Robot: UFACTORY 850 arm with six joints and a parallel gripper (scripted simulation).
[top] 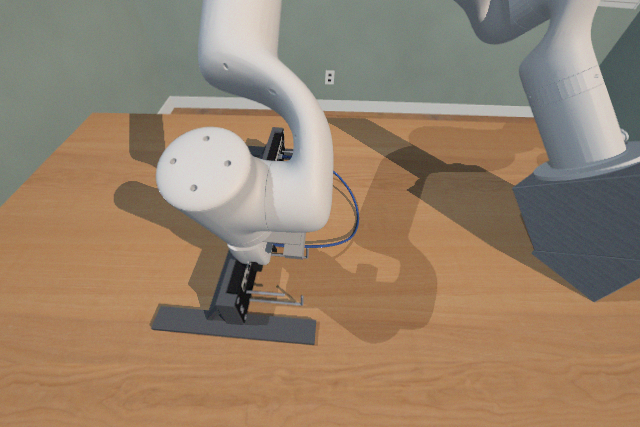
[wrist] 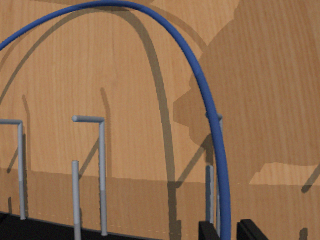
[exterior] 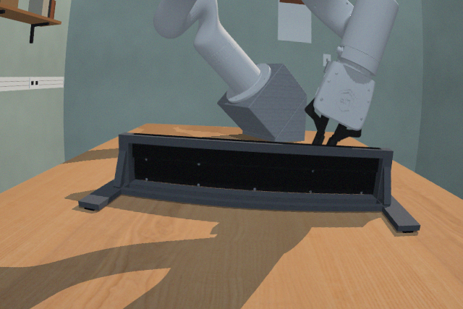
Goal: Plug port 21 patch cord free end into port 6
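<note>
My hand is 2 cm short of the clear plug, 1 cm to the left of it and 1 cm above it.
</note>
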